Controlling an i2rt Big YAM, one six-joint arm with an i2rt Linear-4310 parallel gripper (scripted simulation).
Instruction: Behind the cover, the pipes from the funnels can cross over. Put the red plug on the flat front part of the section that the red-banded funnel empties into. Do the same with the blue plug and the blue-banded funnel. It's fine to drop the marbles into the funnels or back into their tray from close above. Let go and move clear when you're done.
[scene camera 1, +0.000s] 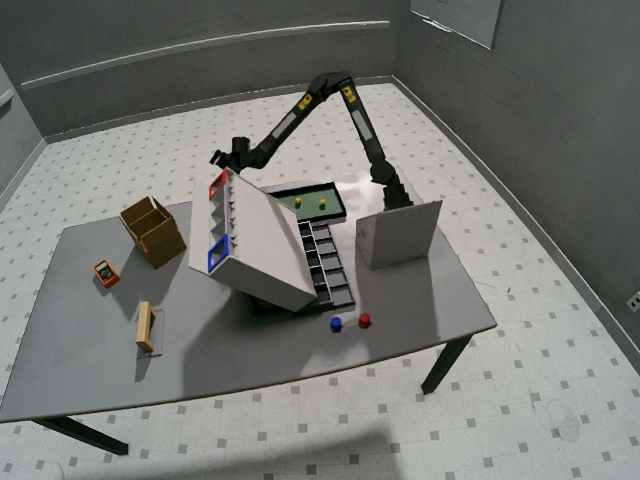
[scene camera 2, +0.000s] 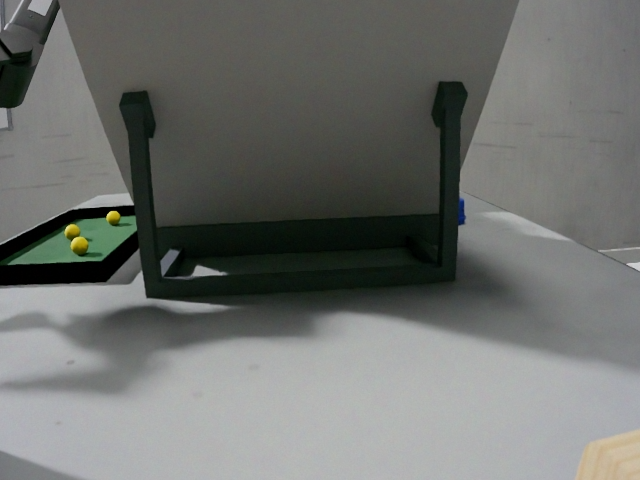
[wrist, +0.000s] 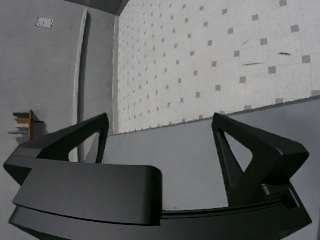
Observation:
In view: my gripper (wrist: 160, 118), a cardboard box (scene camera 1: 162, 242) and a white sloped cover (scene camera 1: 268, 237).
Scene camera 2 does not show the cardboard box: it is out of frame.

